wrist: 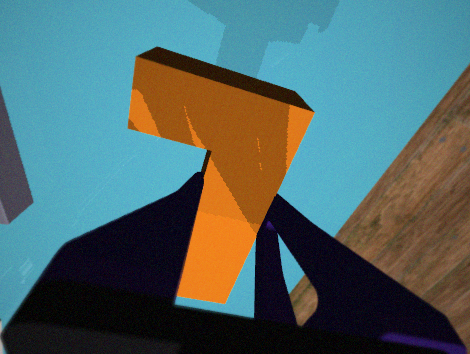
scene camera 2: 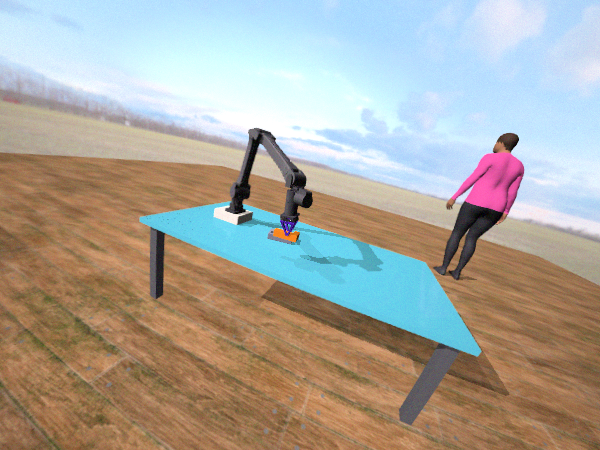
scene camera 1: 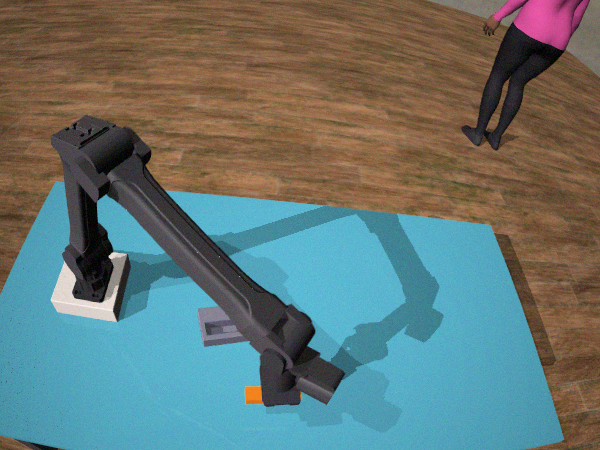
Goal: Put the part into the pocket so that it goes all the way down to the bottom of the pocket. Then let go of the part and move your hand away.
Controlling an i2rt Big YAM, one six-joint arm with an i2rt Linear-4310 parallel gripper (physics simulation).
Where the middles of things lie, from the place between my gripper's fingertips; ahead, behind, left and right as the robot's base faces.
Now: hand 11 cm past the grey pocket block (scene camera 1: 216, 327), 21 cm to the right of it and 10 cm above it. The rest, counted from my hand: orange L-shaped block (wrist: 251, 129) 1 cm behind, 1 cm to the left.
